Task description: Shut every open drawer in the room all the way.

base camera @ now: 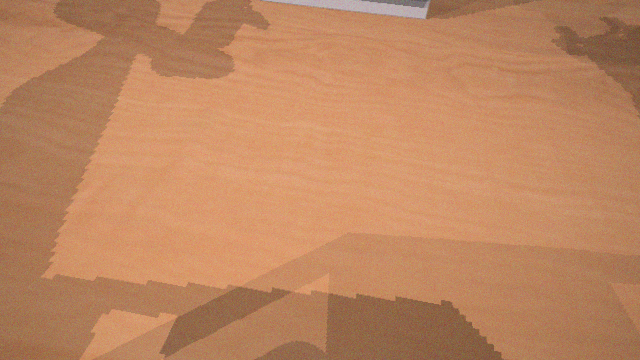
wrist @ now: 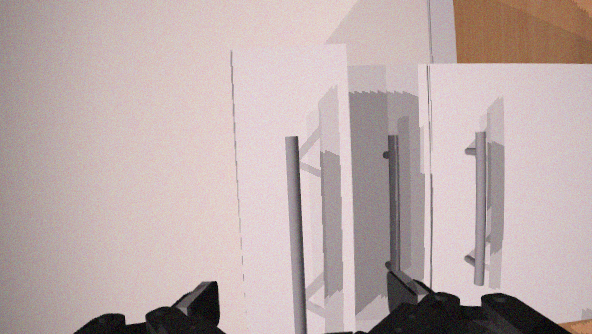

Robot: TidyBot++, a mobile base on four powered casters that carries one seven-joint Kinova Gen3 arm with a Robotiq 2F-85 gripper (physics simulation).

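Places are measured from the arm's base along level axes (x ahead, y left, z up), in millimetres.
Pixels of known places: gripper, fingertip midpoint: (wrist: 302, 296).
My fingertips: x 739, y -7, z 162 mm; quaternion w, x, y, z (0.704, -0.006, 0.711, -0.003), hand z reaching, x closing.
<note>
Ahead of a thing's pixels: the offset from my fingertips to its top centre. "pt": to the spot under its first point. Level surfaces: height alone.
In the wrist view, a white drawer front @(193 mm ahead, 4 mm right, 68 mm up) (wrist: 270, 100) at centre left stands out past its neighbour and casts shade on it. Its long grey bar handle @(pt 144 mm ahead, 17 mm right, 5 mm up) (wrist: 295, 225) runs up the picture. The shaded middle drawer front @(283 mm ahead, 15 mm right, 62 mm down) (wrist: 367, 200) sits further back, with a darker bar handle @(pt 234 mm ahead, 31 mm right, 124 mm down) (wrist: 394, 200). A third white front @(283 mm ahead, 15 mm right, 193 mm down) (wrist: 545, 175) on the right has a grey bar handle @(pt 237 mm ahead, 11 mm right, 244 mm down) (wrist: 480, 210) and looks about flush with the unit. My gripper (wrist: 302, 296) is open and empty; its fingertips show at the bottom of the view, apart on either side of the first handle's line. Drawer interiors are hidden.
A broad pale surface (wrist: 110, 150) fills the left of the wrist view. Wooden floor @(559 mm down) (base camera: 350, 150) (wrist: 520, 35) shows in both views, with shadows across it in the base view. A pale furniture edge (base camera: 400, 11) shows at the top of the base view.
</note>
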